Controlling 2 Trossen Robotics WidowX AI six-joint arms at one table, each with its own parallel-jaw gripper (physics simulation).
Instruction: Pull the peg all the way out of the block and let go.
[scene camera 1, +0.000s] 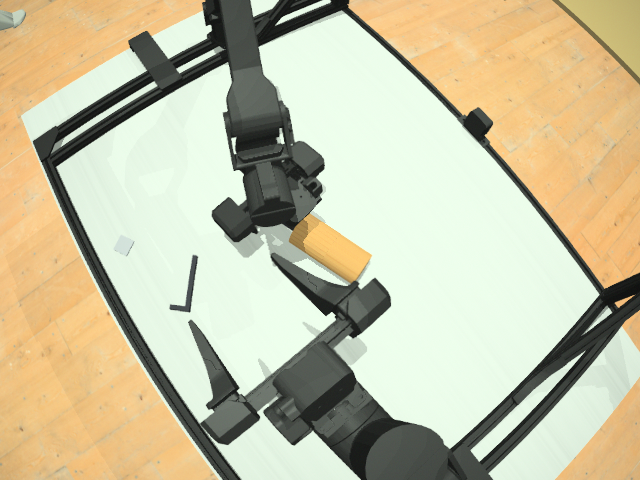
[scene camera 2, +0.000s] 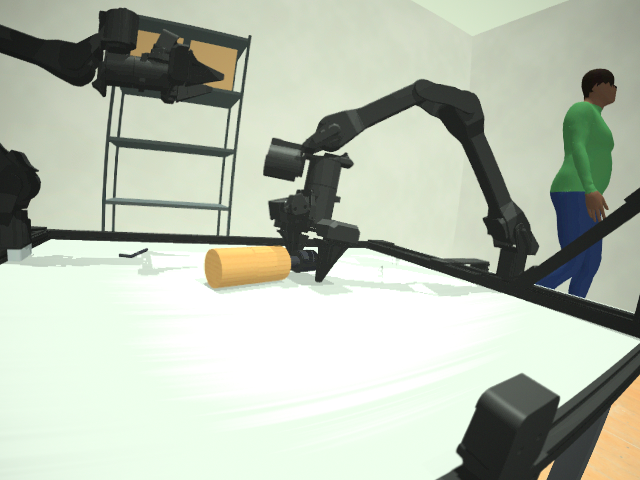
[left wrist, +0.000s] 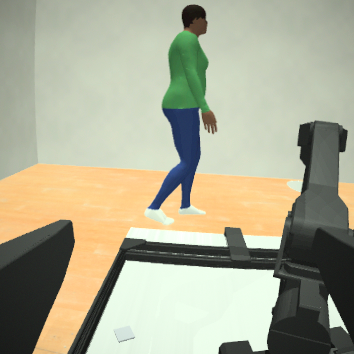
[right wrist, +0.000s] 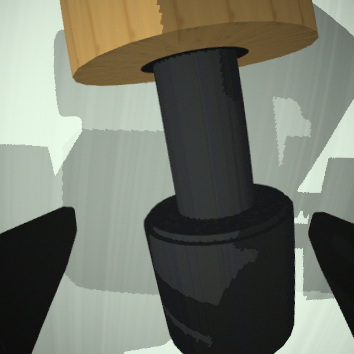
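Seen in the pictures: left gripper, fingertip midpoint: (scene camera 1: 230, 287) (scene camera 2: 217, 83) (left wrist: 197, 237); right gripper, fingertip midpoint: (scene camera 2: 303, 275) (right wrist: 196, 222); left arm's base, link origin: (scene camera 2: 6, 245); right arm's base, link origin: (scene camera 2: 508, 279).
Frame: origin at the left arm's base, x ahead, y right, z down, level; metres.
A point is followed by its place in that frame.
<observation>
The block, an orange wooden cylinder (scene camera 1: 330, 248) @(y 0.174, x 0.379, z -0.035 m) (scene camera 2: 249, 266) @(y 0.213, x 0.374, z -0.015 m) (right wrist: 195, 30), lies on its side on the table. The black peg (scene camera 2: 303, 260) @(y 0.175, x 0.483, z -0.014 m) (right wrist: 220, 280) @(y 0.159, x 0.488, z -0.027 m) sticks out of one end of it; its shaft enters the hole and its thick head is outside. In scene camera 1 the peg is mostly hidden under the right arm. My right gripper (right wrist: 196, 222) @(y 0.161, x 0.493, z 0.017 m) is open and low, its fingers on either side of the peg's head, with a gap on each side. My left gripper (scene camera 1: 231, 287) @(y -0.001, x 0.350, z -0.324 m) (scene camera 2: 217, 82) @(y -0.001, x 0.350, z -0.324 m) is open and empty, high above the table and away from the peg.
A dark L-shaped piece (scene camera 1: 191, 284) (scene camera 2: 133, 253) and a small light grey square block (scene camera 1: 124, 245) @(y -0.078, x 0.622, z 0.016 m) (scene camera 2: 19, 253) (left wrist: 124, 334) @(y -0.077, x 0.620, z 0.016 m) lie on the table. A black frame (scene camera 1: 537, 198) @(y 0.566, x 0.195, z 0.025 m) runs around the table's edge. A person in green (scene camera 2: 584, 144) (left wrist: 185, 75) and a shelf unit (scene camera 2: 170, 147) stand beyond the table.
</observation>
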